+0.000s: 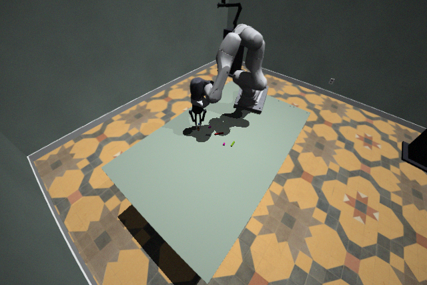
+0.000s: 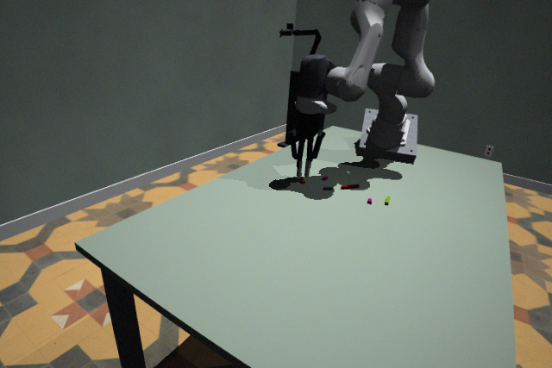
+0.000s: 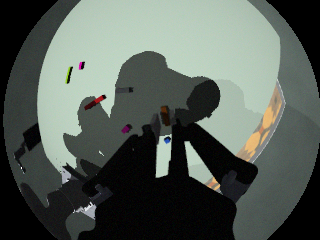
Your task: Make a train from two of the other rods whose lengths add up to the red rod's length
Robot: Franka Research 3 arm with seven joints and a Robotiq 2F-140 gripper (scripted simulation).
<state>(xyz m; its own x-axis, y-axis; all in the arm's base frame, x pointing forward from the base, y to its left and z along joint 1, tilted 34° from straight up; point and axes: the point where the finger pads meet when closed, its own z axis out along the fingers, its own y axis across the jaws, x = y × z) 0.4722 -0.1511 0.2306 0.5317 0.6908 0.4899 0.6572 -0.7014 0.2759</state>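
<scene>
Now: hand 50 mm above the orange rod. Also, from my hand: red rod (80 mm behind, 150 mm to the left, 50 mm below); grey rod (10 mm behind, 100 mm to the left, 50 mm below); blue rod (40 mm behind, 40 mm to the right, 50 mm below).
</scene>
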